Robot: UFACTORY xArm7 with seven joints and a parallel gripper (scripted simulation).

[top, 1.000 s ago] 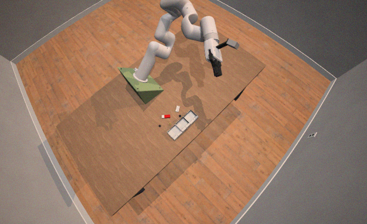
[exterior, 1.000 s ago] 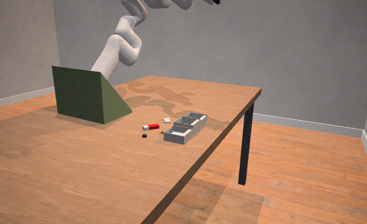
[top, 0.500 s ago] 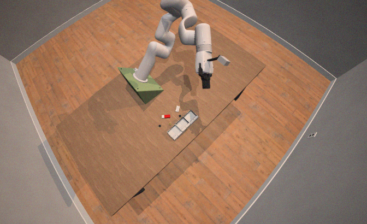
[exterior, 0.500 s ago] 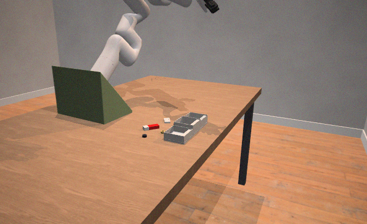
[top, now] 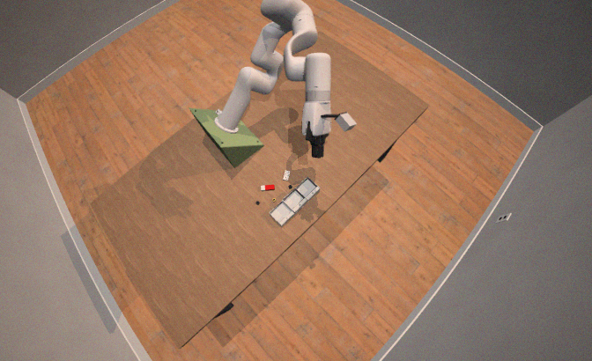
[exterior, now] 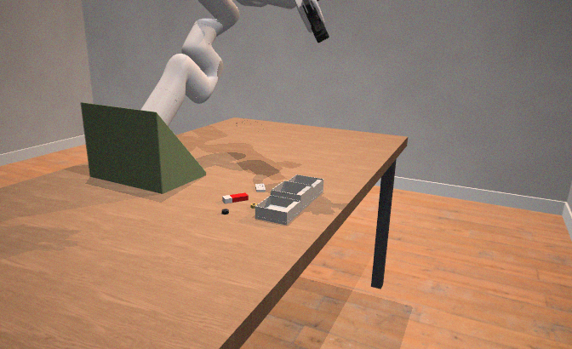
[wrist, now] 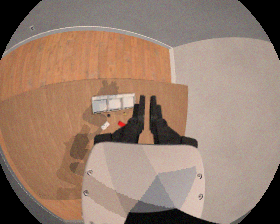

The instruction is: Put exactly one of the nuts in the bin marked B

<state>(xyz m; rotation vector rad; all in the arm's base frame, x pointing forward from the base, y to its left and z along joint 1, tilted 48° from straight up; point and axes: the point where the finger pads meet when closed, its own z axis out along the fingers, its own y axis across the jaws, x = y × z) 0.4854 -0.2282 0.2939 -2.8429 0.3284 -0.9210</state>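
My gripper is now 43 cm above the yellow nut, 15 cm to the left of it and 11 cm past it. From my hand the other things lie so: white die: 43 cm below, 15 cm behind, 2 cm to the right.
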